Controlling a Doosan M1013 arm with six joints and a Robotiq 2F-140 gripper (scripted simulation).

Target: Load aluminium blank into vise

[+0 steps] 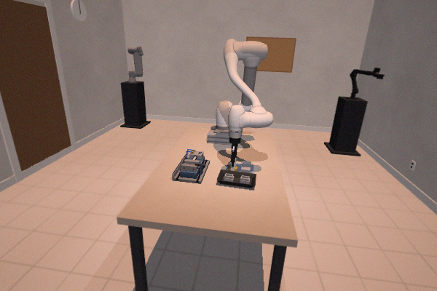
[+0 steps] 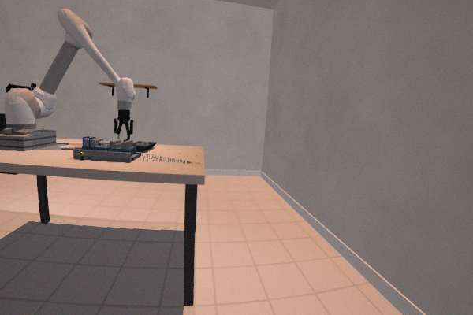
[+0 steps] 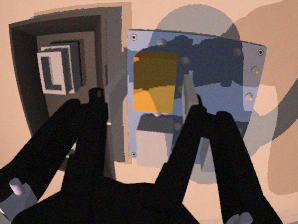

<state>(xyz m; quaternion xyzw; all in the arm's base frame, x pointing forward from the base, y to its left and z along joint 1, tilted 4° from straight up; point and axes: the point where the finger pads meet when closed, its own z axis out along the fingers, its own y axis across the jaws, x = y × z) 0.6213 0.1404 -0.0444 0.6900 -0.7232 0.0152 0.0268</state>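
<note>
My gripper is now 40 mm above the brass blank. Also, from my hand: piston rod 280 mm to the right, 20 mm ahead, 10 mm above; then vise plate 60 mm below, 50 mm behind, 40 mm to the left; then grey aluminium blank 90 mm to the left, 90 mm behind, 40 mm below.
</note>
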